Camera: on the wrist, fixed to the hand. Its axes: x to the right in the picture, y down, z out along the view.
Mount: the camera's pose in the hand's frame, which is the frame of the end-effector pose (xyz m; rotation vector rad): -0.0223 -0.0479 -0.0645 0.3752 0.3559 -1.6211
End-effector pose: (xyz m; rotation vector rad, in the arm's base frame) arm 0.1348 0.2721 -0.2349 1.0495 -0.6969 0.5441
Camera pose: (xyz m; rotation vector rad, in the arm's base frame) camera 0.1699 0.3098 -0.3005 1.4450 0.6746 -0.5860
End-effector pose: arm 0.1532 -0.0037 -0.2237 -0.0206 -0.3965 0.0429
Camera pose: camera 0.1594 -0.0533 -0.2904 0.6551 0.0457 -1.4666
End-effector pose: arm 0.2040 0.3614 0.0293 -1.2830 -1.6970 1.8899
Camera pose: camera 0.2495 0.3993 0.0879 0.1090 -1.2668 0.7808
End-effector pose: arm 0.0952 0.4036 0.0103 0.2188 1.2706 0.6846
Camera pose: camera 0.0492 0.3392 -0.0161 -0.6365 1.4405 -0.9431
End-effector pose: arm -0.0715 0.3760 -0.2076 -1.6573 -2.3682 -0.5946
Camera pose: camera -0.1128 0.3153 -0.1681 0.7258 -2.7356 -0.4510
